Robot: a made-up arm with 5 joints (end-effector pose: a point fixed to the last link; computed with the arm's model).
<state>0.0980 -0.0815 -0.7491 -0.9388 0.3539</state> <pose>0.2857 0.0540 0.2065 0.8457 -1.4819 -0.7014</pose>
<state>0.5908 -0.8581 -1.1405 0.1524 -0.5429</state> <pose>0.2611 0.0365 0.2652 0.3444 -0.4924 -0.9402</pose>
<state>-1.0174 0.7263 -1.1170 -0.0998 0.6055</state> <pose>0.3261 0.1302 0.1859 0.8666 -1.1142 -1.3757</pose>
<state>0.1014 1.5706 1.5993 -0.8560 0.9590</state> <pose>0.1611 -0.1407 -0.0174 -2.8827 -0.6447 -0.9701</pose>
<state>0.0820 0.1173 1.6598 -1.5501 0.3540</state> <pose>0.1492 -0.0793 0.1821 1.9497 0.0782 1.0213</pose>
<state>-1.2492 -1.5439 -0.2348 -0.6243 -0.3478</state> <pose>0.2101 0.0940 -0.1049 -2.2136 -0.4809 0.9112</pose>
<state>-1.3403 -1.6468 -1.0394 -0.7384 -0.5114</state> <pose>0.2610 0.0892 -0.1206 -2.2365 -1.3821 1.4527</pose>
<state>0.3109 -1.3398 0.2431 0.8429 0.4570</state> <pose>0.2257 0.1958 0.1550 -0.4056 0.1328 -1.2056</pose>
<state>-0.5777 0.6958 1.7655 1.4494 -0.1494</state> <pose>0.1999 0.0133 0.2468 -1.1638 1.5904 0.7898</pose>
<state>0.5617 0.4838 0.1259 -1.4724 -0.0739</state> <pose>0.2257 -0.0706 0.1435 1.6456 -1.4197 -0.3959</pose>
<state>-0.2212 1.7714 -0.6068 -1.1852 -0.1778</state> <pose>0.2909 -0.0549 0.0824 1.5323 -0.6970 -1.2935</pose>
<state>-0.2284 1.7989 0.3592 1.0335 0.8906</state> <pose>0.2679 -0.1350 0.1212 1.3344 1.7499 -0.3541</pose>
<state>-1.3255 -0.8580 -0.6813 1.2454 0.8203</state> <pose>0.2930 0.2315 -0.1085 -0.4400 -1.3956 -1.3572</pose>
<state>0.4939 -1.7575 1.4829 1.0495 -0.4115</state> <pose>0.1940 0.1868 0.1602 -1.3883 1.9150 -0.4073</pose>
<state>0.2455 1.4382 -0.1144 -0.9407 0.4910</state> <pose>0.2429 -0.0982 0.1103 2.6297 -0.4018 -1.2384</pose>
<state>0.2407 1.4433 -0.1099 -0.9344 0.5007</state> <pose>0.2425 -0.0985 0.1104 2.6398 -0.3876 -1.2381</pose>
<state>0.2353 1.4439 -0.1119 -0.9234 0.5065</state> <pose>0.2426 -0.0987 0.1111 2.6387 -0.3723 -1.2389</pose>
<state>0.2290 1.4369 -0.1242 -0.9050 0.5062</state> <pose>0.2435 -0.0988 0.1128 2.6198 -0.3559 -1.2411</pose>
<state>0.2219 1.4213 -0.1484 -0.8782 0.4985</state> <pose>0.2453 -0.0988 0.1156 2.5807 -0.3385 -1.2451</pose>
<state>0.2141 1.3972 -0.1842 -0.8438 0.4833</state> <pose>0.2479 -0.0985 0.1194 2.5225 -0.3213 -1.2512</pose>
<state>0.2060 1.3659 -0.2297 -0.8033 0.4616</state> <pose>0.2513 -0.0980 0.1240 2.4493 -0.3046 -1.2590</pose>
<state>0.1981 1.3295 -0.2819 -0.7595 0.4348</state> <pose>0.2551 -0.0973 0.1291 2.3668 -0.2894 -1.2682</pose>
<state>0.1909 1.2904 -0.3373 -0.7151 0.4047</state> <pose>0.2590 -0.0964 0.1342 2.2811 -0.2763 -1.2780</pose>
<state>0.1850 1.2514 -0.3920 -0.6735 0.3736</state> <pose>0.2628 -0.0955 0.1389 2.1987 -0.2661 -1.2878</pose>
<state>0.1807 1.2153 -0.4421 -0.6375 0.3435</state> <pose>0.2662 -0.0947 0.1431 2.1250 -0.2593 -1.2966</pose>
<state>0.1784 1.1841 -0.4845 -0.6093 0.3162</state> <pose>0.2689 -0.0939 0.1464 2.0634 -0.2562 -1.3034</pose>
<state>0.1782 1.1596 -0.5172 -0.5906 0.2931</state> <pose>0.2709 -0.0934 0.1486 2.0163 -0.2572 -1.3080</pose>
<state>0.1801 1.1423 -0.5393 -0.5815 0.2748</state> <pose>0.2722 -0.0931 0.1499 1.9840 -0.2617 -1.3100</pose>
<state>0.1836 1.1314 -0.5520 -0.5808 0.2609</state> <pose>0.2729 -0.0929 0.1503 1.9640 -0.2694 -1.3096</pose>
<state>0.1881 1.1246 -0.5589 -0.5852 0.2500</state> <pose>0.2732 -0.0928 0.1502 1.9518 -0.2788 -1.3080</pose>
